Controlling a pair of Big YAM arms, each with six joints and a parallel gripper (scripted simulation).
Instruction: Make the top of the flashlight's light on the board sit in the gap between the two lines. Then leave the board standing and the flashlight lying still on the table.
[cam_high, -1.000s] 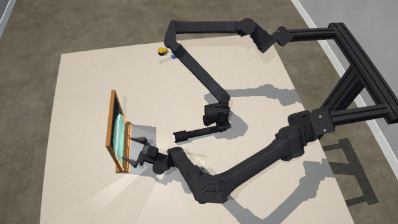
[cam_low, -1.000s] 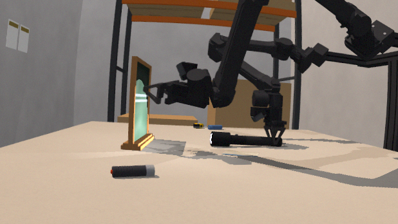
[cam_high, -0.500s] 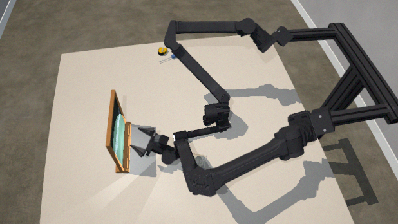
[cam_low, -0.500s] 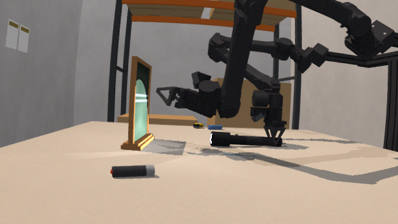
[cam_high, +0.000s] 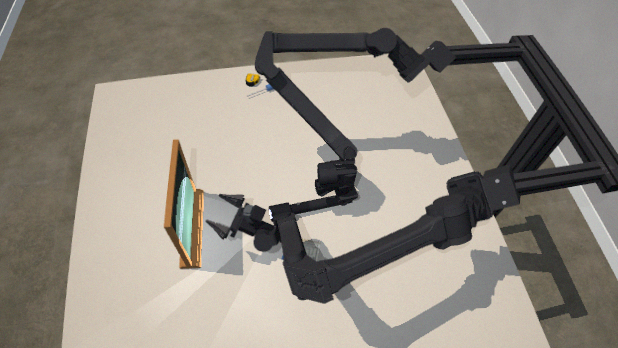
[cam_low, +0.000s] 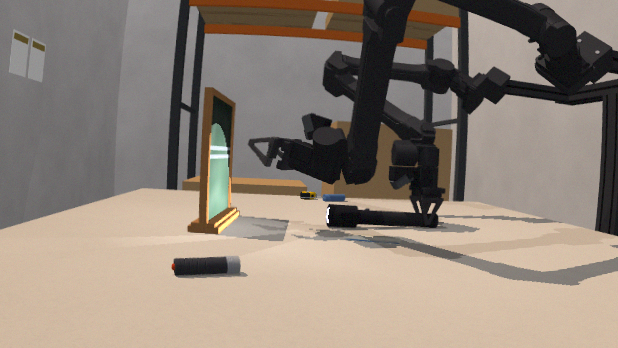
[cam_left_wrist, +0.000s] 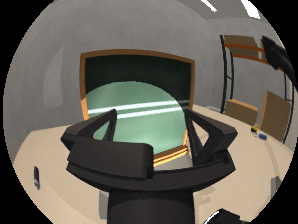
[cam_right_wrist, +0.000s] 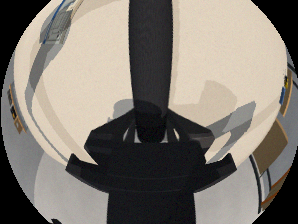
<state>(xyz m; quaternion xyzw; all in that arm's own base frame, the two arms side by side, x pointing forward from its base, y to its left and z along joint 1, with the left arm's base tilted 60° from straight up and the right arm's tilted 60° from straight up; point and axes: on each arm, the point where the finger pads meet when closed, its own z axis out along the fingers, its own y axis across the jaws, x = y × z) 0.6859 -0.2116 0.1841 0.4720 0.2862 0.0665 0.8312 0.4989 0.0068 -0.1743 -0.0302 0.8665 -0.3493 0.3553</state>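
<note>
Now: left hand 11 cm short of the wood-framed board, 4 cm to the left of it and 4 cm above it. Also, from my left hand: blue-edged card 26 cm behind, 9 cm to the left, 20 cm below; then yellow tape measure 18 cm behind, 74 cm to the right, 19 cm below; then blue-handled screwdriver 22 cm behind, 68 cm to the right, 19 cm below.
</note>
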